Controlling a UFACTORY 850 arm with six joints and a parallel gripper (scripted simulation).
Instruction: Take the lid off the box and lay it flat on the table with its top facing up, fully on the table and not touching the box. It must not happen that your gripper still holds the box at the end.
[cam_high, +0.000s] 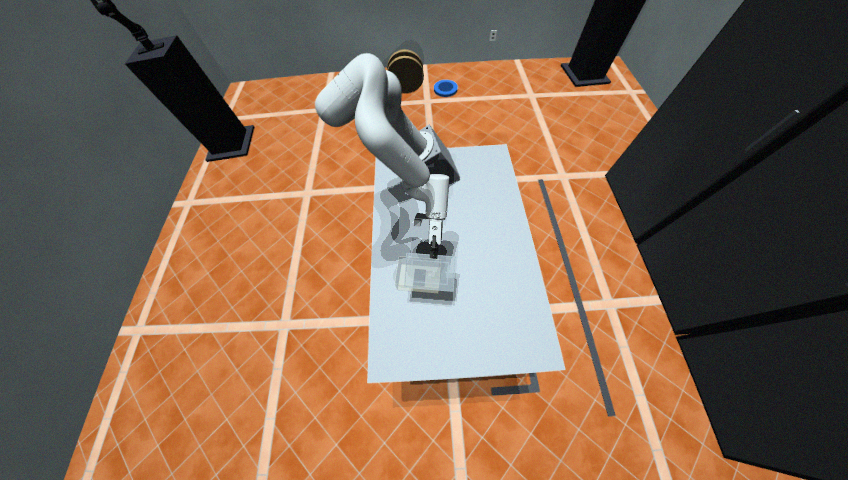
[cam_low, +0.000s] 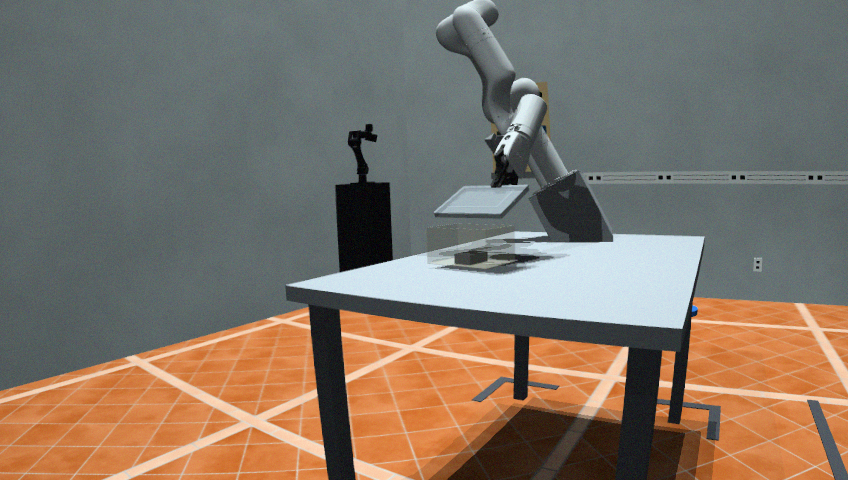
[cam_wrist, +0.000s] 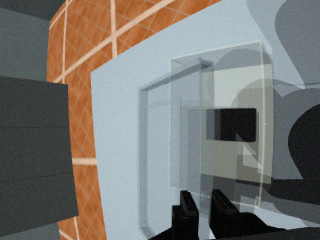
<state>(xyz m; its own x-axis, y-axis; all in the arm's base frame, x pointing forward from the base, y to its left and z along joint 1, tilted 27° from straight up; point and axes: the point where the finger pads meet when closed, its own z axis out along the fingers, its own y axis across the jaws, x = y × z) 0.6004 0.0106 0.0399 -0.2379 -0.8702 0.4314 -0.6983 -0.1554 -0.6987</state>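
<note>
My hand is 70 mm short of the lid, 40 mm above it and 30 mm to the left of it. Also, from my hand: clear box: 160 mm below, 80 mm to the right, 30 mm ahead.
</note>
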